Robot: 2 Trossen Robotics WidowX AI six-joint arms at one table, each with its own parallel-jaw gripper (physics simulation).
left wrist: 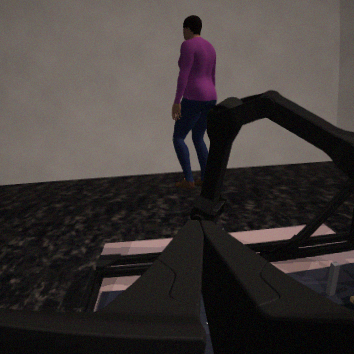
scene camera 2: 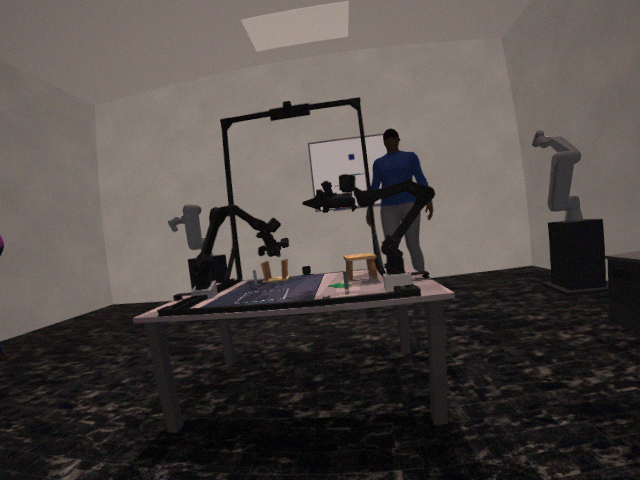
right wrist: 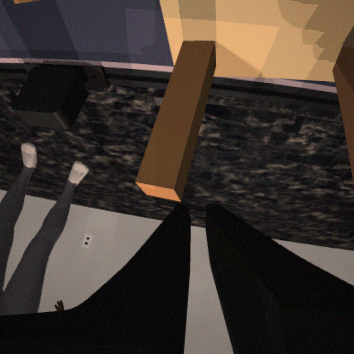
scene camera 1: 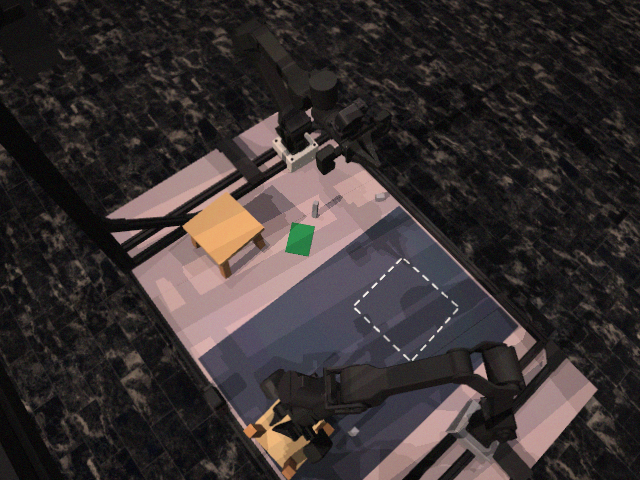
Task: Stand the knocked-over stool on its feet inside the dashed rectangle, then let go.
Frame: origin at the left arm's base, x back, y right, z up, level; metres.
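Where they show: left gripper, between the fingertips: (left wrist: 197, 231) (scene camera 2: 302, 203) (scene camera 1: 380, 167); right gripper, between the fingertips: (scene camera 2: 279, 256) (right wrist: 196, 215) (scene camera 1: 271, 426); left arm's base, origin of its link: (scene camera 2: 396, 273) (scene camera 1: 295, 142); right arm's base, origin of its link: (scene camera 2: 203, 286) (scene camera 1: 481, 429).
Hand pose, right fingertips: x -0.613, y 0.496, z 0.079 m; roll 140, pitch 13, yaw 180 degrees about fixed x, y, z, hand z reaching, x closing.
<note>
Each offset is from my right fingertips to the top centre of the thing. "spot": to the spot under its first point.
A light wooden stool {dz -0.018, dx -0.026, dy -0.027 m} (scene camera 1: 281, 445) (scene camera 2: 276, 279) (right wrist: 245, 37) lies upside down, seat down and legs up, at the mat's edge, low in scene camera 1. The dashed rectangle (scene camera 1: 403, 259) (scene camera 2: 286, 292) is on the dark mat, away from the stool. My right gripper (scene camera 1: 279, 427) (scene camera 2: 269, 254) (right wrist: 196, 215) is shut and hangs above the upturned stool. In the right wrist view a stool leg shows near the fingertips, but not between them. My left gripper (scene camera 1: 376, 163) (scene camera 2: 305, 203) (left wrist: 197, 231) is shut and empty, high above the table on the side away from that stool.
An upright wooden stool {dz -0.024, dx +0.469, dy -0.168 m} (scene camera 1: 223, 227) (scene camera 2: 360, 256) stands on the pink tabletop, near a green patch {spot: dz -0.135, dx +0.369, dy -0.337 m} (scene camera 1: 299, 239) (scene camera 2: 338, 285) and a small grey post {dz -0.059, dx +0.405, dy -0.417 m} (scene camera 1: 315, 209) (scene camera 2: 346, 280). Another small grey piece {dz -0.053, dx -0.114, dy -0.141 m} (scene camera 1: 353, 430) is beside the upside-down stool. A black frame surrounds the table.
</note>
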